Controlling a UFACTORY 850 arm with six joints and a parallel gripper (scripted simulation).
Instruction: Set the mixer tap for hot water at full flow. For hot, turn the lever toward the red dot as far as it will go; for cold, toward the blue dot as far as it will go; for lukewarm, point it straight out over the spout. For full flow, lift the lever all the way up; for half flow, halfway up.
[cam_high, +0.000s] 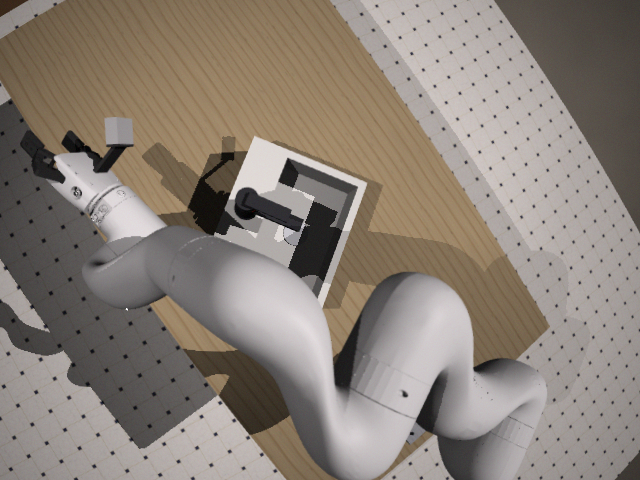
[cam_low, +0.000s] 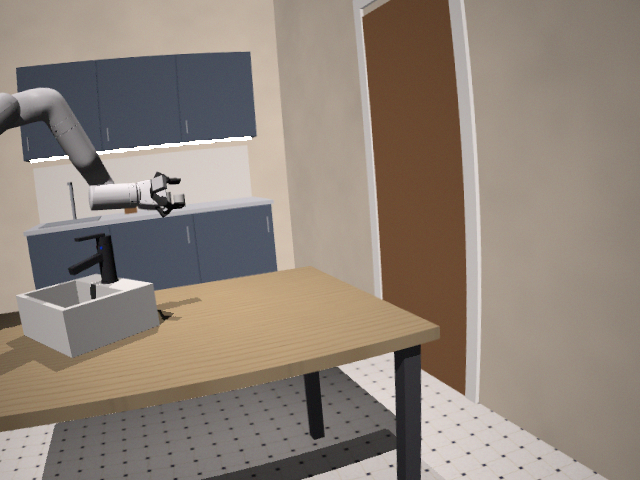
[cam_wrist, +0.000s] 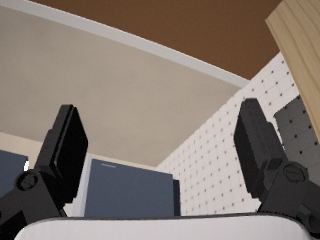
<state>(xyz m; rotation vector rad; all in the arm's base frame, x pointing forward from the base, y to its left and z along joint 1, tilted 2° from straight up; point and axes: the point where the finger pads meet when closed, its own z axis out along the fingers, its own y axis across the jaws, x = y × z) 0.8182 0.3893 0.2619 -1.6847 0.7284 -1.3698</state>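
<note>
My gripper is now 290 mm past the black lever, 270 mm to the left of it and 80 mm above it. The rest, counted from my hand: white sink basin 350 mm behind, 320 mm to the right, 320 mm below.
</note>
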